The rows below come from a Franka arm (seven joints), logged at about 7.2 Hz.
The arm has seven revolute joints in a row. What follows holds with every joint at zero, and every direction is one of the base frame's. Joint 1 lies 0.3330 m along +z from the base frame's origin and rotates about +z. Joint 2 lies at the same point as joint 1 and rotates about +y. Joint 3 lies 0.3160 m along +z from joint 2 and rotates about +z. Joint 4 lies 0.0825 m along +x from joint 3 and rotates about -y. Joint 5 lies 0.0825 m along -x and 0.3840 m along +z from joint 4 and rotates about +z. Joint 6 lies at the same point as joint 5 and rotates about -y. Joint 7 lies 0.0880 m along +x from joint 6 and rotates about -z. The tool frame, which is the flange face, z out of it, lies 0.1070 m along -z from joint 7; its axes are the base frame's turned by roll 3.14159, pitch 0.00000 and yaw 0.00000 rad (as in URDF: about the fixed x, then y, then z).
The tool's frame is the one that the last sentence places.
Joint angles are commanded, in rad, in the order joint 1, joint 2, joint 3, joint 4, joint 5, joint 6, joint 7. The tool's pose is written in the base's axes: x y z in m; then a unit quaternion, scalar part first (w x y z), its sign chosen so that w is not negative. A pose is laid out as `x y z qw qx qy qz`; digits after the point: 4 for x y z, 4 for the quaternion.
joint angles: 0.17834, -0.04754, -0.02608, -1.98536, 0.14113, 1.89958, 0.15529
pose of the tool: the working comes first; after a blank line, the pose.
Where each joint sits with the arm in this pose, in the base's axes (m; each line is computed from the numbers above, not from the rounded line before):
joint 1: 0.0000 0.0000 0.3330
joint 2: 0.0000 0.0000 0.3330
joint 3: -0.0148 -0.0027 0.6486
joint 4: 0.0667 0.0098 0.6526
joint 5: 0.4502 0.0688 0.5918
joint 6: 0.4502 0.0688 0.5918
joint 7: 0.5376 0.0781 0.5881
the tool: 0.5318 0.0918 0.4822

0.5318 0.0918 0.4822 0.0632 -0.9973 0.0255 0.0291
